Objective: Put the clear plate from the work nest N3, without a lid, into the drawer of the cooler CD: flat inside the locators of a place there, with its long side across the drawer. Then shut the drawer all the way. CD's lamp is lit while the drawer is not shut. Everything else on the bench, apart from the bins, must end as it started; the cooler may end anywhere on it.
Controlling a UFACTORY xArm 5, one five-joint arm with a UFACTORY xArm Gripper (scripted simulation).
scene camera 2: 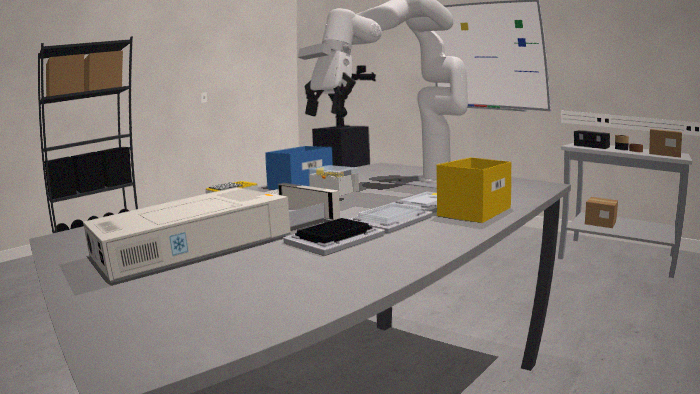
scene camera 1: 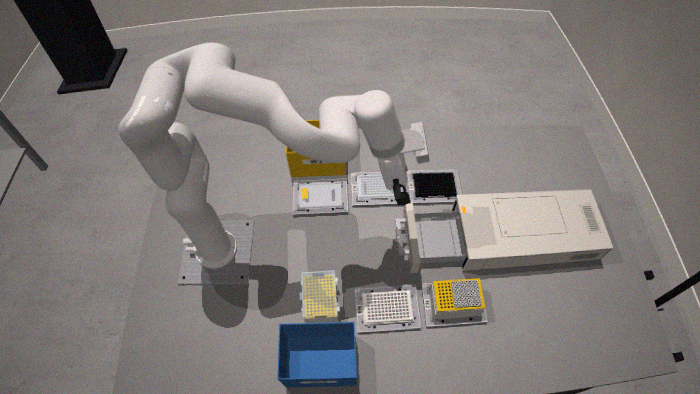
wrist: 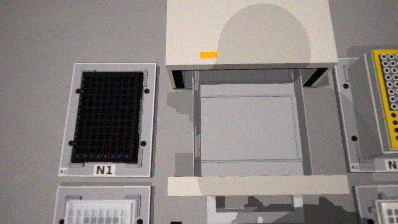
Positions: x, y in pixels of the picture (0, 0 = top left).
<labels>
cooler: scene camera 2; scene camera 1 501, 230; wrist
black plate: scene camera 2; scene camera 1; wrist 123, 89
yellow bin: scene camera 2 464, 193; scene camera 1 299, 166; not seen in the wrist view (out of frame)
same spot on black plate: (scene camera 1: 431, 186) = (scene camera 2: 335, 225)
same spot on cooler: (wrist: 193, 42) = (scene camera 2: 267, 197)
</labels>
